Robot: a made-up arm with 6 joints. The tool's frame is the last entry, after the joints. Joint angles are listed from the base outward. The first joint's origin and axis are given. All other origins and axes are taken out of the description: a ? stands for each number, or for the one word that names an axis. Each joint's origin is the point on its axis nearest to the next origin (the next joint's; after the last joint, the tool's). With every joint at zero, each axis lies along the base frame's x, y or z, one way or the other. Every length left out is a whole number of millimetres.
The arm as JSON. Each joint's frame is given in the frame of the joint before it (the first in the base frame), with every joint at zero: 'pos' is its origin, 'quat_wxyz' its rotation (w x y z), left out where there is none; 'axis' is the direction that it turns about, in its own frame. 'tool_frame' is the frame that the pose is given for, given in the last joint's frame.
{
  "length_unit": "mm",
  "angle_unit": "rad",
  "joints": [
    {
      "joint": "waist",
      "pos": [
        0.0,
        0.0,
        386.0
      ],
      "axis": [
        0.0,
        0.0,
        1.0
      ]
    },
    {
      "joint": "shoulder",
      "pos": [
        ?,
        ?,
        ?
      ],
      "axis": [
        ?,
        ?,
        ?
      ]
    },
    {
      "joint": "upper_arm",
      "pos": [
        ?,
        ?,
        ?
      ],
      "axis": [
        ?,
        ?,
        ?
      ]
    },
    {
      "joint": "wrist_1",
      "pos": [
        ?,
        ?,
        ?
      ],
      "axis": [
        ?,
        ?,
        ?
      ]
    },
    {
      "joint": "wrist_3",
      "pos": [
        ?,
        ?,
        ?
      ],
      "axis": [
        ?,
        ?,
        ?
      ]
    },
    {
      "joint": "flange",
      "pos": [
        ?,
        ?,
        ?
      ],
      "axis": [
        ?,
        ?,
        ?
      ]
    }
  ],
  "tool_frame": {
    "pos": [
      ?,
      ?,
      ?
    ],
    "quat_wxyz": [
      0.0,
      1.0,
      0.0,
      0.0
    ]
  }
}
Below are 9 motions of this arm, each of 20 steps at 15 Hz.
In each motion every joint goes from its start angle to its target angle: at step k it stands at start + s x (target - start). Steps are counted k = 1, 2, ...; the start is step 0. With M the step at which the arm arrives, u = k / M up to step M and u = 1 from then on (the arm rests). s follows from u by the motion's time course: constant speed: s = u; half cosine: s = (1 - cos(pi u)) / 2; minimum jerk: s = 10 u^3 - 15 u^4 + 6 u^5.
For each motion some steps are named. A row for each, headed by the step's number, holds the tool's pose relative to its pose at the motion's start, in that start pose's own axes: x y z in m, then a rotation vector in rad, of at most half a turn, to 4 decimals.
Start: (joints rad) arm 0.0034 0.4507 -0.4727 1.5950 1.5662 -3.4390
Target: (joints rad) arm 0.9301 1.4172 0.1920 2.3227 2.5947 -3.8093
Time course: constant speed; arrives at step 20
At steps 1, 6, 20:
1: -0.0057 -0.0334 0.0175 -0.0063 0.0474 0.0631
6: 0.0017 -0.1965 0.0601 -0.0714 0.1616 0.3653
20: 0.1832 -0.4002 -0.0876 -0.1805 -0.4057 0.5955

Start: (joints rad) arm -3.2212 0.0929 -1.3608 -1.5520 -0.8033 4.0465
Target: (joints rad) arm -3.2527 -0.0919 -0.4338 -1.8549 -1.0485 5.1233
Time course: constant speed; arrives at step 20
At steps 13, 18, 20:
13: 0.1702 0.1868 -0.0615 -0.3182 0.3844 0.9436
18: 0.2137 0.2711 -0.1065 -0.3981 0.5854 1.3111
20: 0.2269 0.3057 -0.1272 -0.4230 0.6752 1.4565

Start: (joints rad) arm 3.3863 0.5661 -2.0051 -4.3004 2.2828 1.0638
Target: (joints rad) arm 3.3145 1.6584 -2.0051 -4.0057 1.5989 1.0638
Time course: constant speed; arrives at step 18
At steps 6, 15, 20:
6: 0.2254 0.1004 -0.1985 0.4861 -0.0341 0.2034
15: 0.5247 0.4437 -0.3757 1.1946 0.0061 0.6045
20: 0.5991 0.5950 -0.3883 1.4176 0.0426 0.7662

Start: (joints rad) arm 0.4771 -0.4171 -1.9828 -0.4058 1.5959 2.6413
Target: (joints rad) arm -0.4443 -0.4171 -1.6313 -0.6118 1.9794 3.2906
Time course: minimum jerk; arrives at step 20
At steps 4, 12, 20:
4: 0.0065 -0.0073 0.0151 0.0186 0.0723 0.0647
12: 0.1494 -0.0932 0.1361 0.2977 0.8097 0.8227
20: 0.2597 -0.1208 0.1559 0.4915 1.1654 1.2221

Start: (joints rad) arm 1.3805 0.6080 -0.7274 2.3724 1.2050 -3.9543
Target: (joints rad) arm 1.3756 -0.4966 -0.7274 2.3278 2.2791 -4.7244
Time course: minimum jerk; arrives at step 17
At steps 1, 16, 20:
1: 0.0005 0.0012 0.0002 -0.0028 0.0021 -0.0028
16: 0.4503 0.4073 -0.2305 -1.7193 0.8953 -1.3944
20: 0.4512 0.4073 -0.2314 -1.7229 0.8968 -1.3962

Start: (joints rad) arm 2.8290 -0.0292 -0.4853 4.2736 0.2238 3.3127
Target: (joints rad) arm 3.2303 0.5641 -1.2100 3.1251 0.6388 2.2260
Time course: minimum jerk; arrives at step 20
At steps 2, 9, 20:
2: -0.0007 -0.0020 0.0012 0.0049 0.0017 -0.0214
9: -0.0527 -0.0970 0.0569 0.2763 0.1482 -0.9883
20: -0.2100 -0.2220 0.1194 0.8261 0.7373 -2.2196

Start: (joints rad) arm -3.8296 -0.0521 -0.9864 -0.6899 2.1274 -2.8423
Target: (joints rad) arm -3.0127 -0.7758 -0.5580 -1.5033 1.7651 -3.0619
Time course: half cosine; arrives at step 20
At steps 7, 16, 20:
7: 0.0994 0.0237 -0.0292 0.2343 -0.3715 0.0303
16: 0.3033 0.0719 -0.0072 0.7532 -1.2188 0.1134
20: 0.3280 0.0778 0.0052 0.8279 -1.3424 0.1348

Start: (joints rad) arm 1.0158 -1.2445 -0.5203 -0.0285 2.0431 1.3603
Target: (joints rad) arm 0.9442 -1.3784 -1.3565 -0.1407 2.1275 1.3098
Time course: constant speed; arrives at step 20
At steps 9, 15, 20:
9: -0.0195 0.1454 -0.1347 0.3800 0.1166 0.0539
15: -0.0453 0.2710 -0.1840 0.6309 0.1971 0.1015
20: -0.0742 0.3840 -0.1956 0.8389 0.2646 0.1471

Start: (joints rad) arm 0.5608 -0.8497 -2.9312 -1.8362 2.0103 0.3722
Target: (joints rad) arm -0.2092 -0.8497 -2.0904 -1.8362 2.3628 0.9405
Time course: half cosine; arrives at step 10
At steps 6, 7, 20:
6: -0.2063 -0.1410 -0.2373 -0.5028 0.4256 0.2091
7: -0.2568 -0.1755 -0.2500 -0.6199 0.5269 0.2712
20: -0.3265 -0.2231 -0.2454 -0.7965 0.6848 0.3714

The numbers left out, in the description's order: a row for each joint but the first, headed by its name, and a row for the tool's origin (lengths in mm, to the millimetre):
shoulder: xyz 0.0 0.0 0.0, axis 0.0 1.0 0.0
upper_arm: xyz 73.0 0.0 388.0, axis 0.0 1.0 0.0
wrist_1: xyz 107.0 0.0 -473.0, axis 0.0 0.0 -1.0
wrist_3: xyz 0.0 0.0 0.0, axis 0.0 1.0 0.0
flange: xyz 61.0 0.0 -77.0, axis 0.0 0.0 -1.0
tool: xyz 0.0 0.0 0.0

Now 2 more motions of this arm.
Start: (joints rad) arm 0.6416 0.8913 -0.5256 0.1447 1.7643 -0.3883
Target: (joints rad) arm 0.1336 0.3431 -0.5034 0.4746 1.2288 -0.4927
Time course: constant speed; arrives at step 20
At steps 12, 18, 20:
12: -0.1116 0.0241 -0.0654 0.2076 0.7554 -0.2152
18: -0.1830 0.0589 -0.0793 0.3302 1.1383 -0.2454
20: -0.2081 0.0735 -0.0794 0.3732 1.2654 -0.2423

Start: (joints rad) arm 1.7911 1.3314 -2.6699 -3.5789 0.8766 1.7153
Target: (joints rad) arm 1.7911 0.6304 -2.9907 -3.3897 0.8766 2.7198
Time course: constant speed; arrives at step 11
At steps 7, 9, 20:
7: -0.1299 0.5104 0.1505 -0.6564 0.0545 0.5065
9: -0.1493 0.6669 0.1382 -0.8386 0.1605 0.6393
20: -0.1597 0.8200 0.1012 -1.0073 0.3073 0.7594

